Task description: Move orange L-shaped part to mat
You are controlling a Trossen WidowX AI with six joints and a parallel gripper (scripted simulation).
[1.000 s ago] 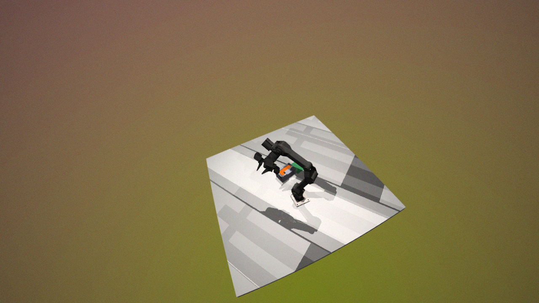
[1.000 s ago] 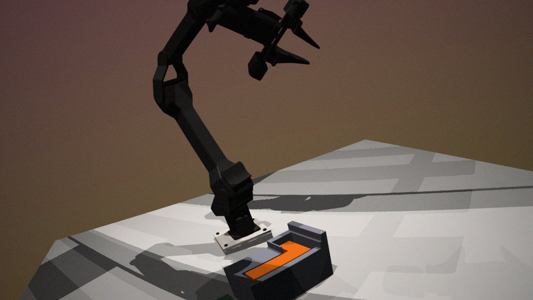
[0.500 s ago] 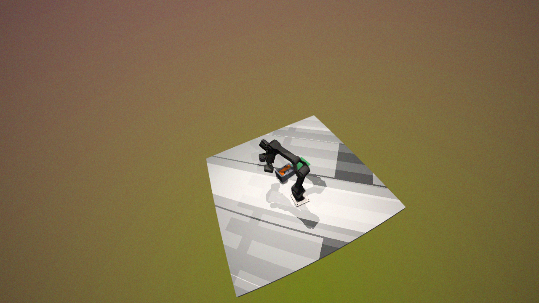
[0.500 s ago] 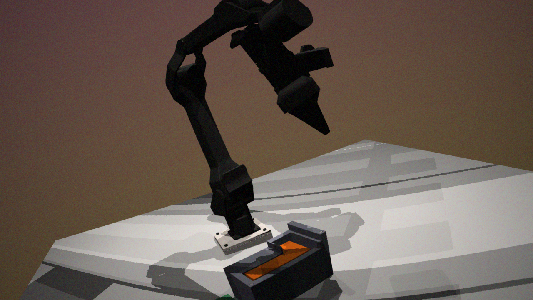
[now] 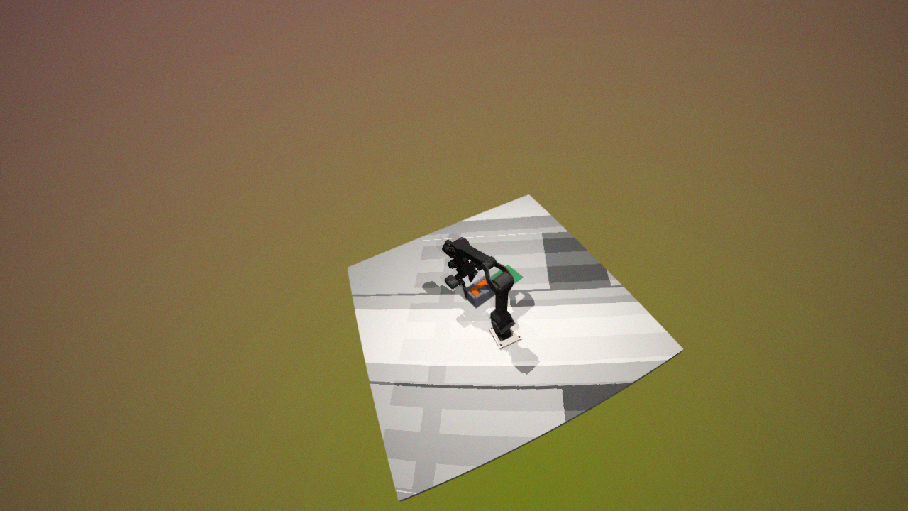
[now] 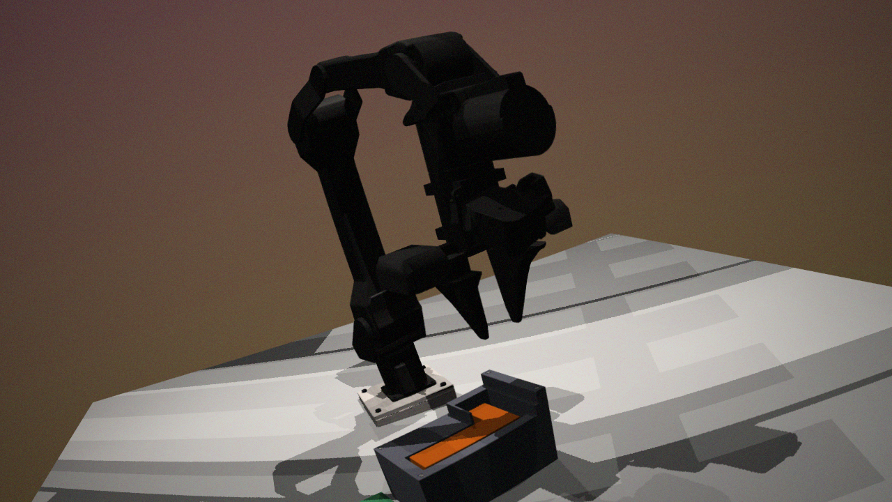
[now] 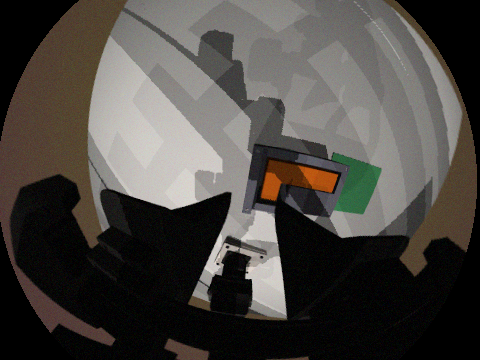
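Right now the orange L-shaped part is 1 cm ahead of my gripper tip, 6 cm to the right of it and 10 cm below it. From my gripper tip the other things lie so: green mat 4 cm ahead, 22 cm to the right, 16 cm below.
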